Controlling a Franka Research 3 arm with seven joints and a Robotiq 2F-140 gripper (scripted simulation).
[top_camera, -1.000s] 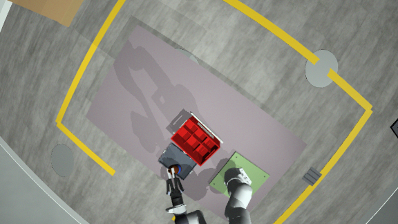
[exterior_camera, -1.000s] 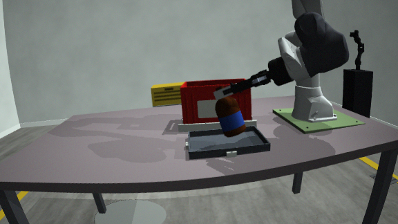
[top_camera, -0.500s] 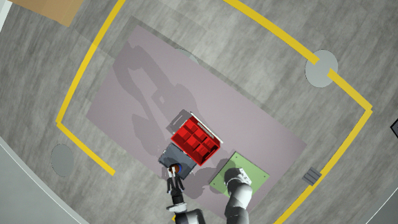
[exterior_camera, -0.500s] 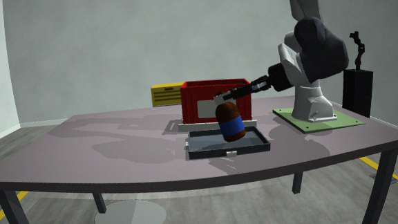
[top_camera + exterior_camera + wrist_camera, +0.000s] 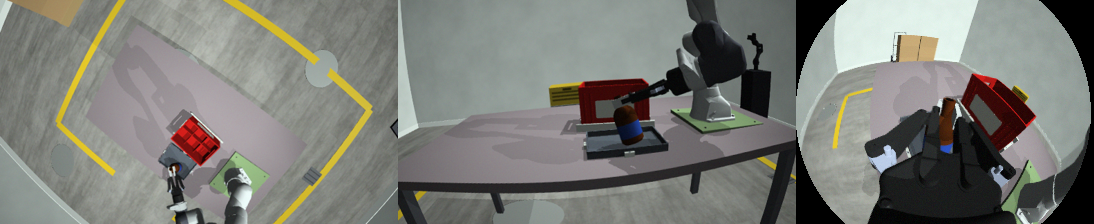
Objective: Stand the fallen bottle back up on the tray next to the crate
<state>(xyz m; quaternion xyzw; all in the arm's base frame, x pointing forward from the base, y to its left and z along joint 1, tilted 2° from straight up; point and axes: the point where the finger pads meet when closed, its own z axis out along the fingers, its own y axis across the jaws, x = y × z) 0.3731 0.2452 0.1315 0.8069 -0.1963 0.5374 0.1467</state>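
Now: hand 6 cm above the glass bottle. Also, from my hand: tray (1 cm ahead, 2 cm to the right, 14 cm below); red crate (4 cm ahead, 27 cm to the right, 7 cm below).
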